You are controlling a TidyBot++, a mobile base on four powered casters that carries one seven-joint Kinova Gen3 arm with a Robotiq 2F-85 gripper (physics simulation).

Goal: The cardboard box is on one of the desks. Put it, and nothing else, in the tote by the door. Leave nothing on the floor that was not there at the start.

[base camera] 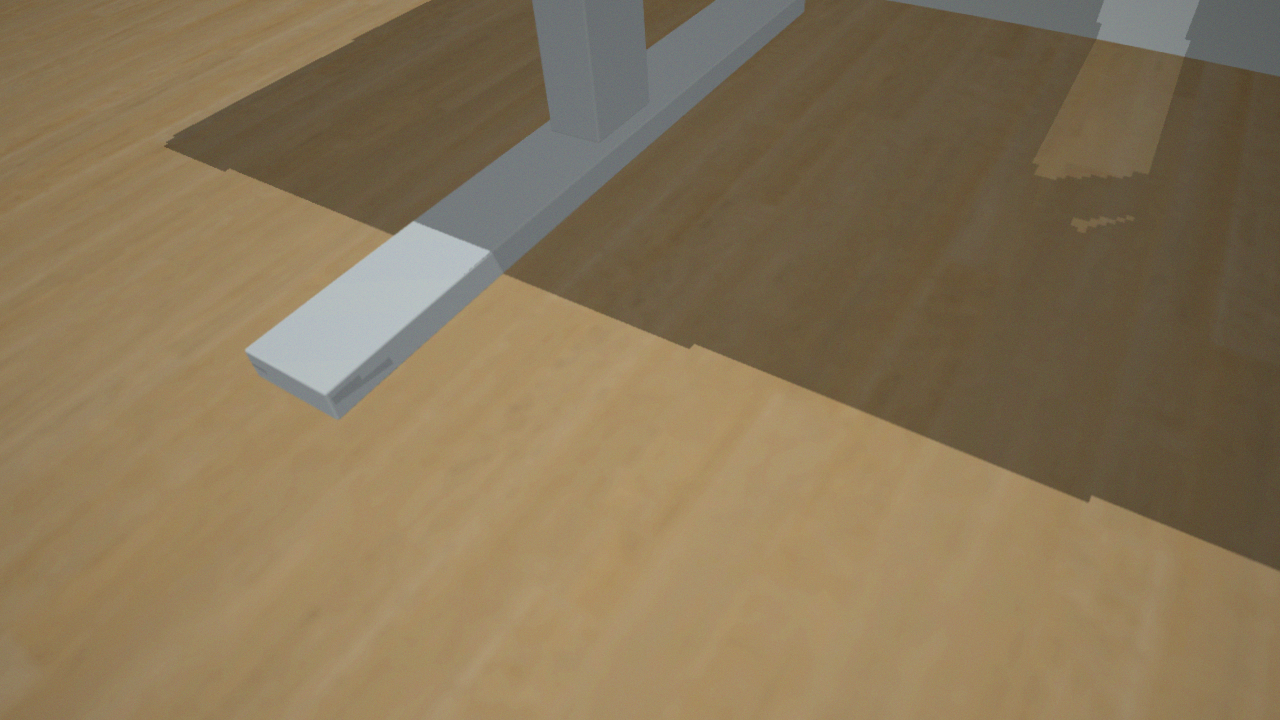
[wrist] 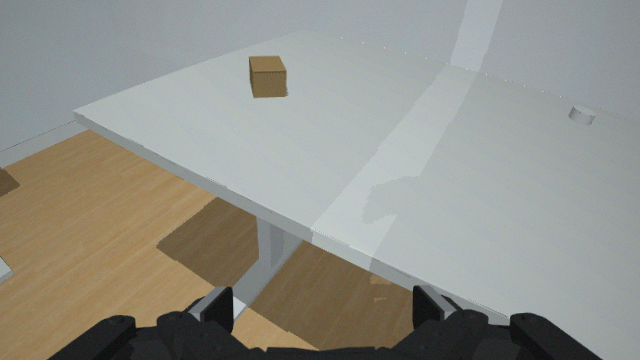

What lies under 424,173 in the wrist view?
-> A pale grey desk.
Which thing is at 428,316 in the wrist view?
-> My gripper.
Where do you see a brown cardboard box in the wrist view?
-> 268,75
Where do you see a pale grey desk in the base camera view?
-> At 609,98
